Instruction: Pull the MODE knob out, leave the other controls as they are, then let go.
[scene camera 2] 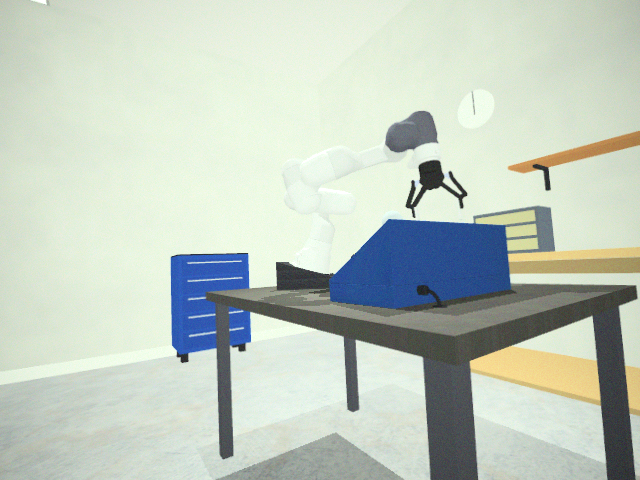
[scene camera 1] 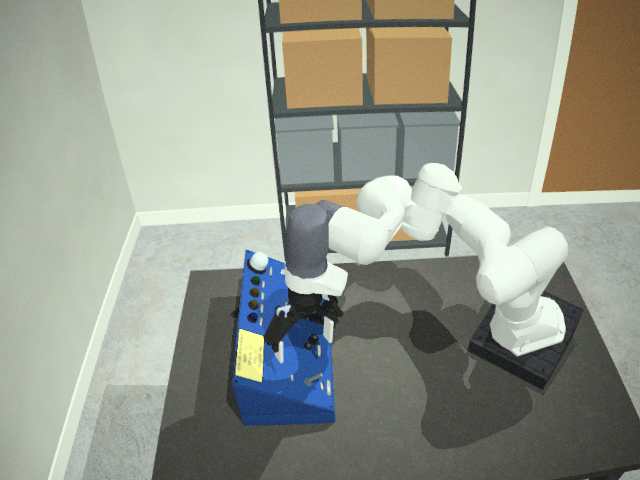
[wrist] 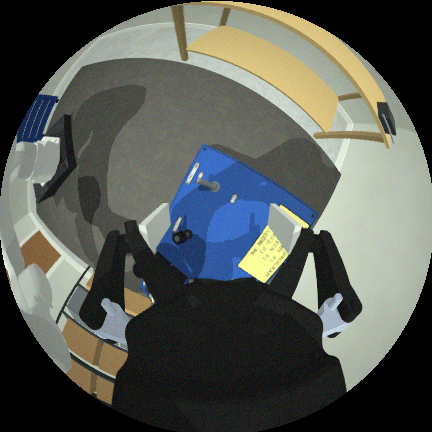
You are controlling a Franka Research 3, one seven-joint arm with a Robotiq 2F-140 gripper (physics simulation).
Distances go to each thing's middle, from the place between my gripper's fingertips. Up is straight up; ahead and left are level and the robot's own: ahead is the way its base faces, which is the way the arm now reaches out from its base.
Labels:
Now: hand 16 cm to the left of the blue control console (scene camera 2: 406,262), 12 cm above it and 9 cm short of it.

